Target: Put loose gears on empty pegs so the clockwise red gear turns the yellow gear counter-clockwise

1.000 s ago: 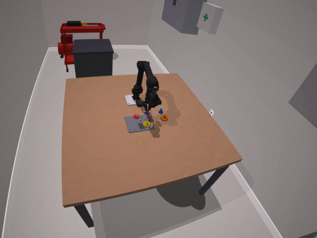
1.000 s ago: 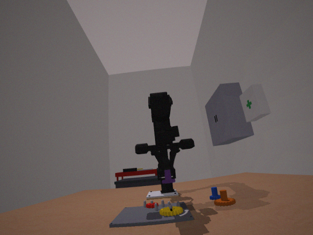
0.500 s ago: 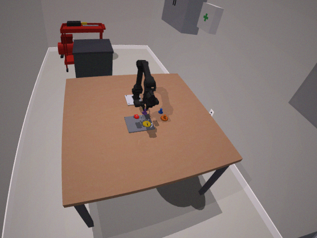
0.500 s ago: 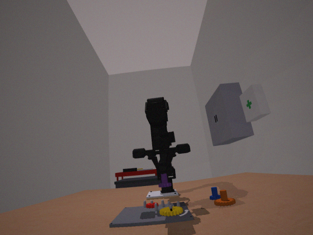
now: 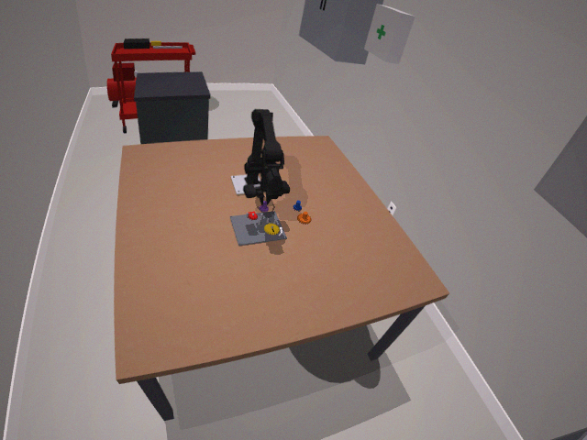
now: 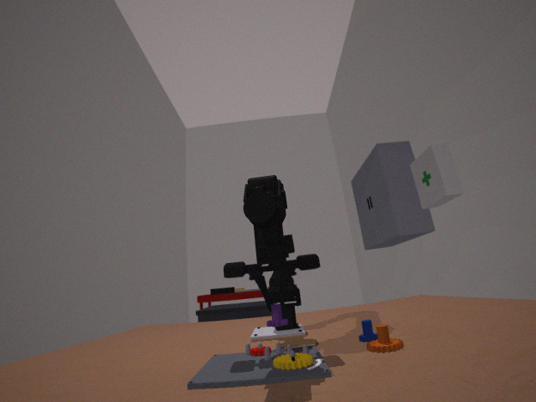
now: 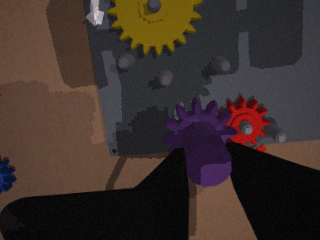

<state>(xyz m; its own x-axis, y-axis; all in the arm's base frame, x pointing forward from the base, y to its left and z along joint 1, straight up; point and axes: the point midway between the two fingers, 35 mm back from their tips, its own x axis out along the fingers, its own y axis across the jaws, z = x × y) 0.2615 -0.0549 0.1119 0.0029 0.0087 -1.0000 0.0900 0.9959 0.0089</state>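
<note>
My gripper tip is 7 cm above the red gear, 4 cm to the left of it and 2 cm past it. From my gripper tip the other things lie so: yellow gear (8 cm ahead, 7 cm below, 1 cm to the left); then red arrow (8 cm below, 5 cm behind, 4 cm to the right); then purple gear (1 cm below).
</note>
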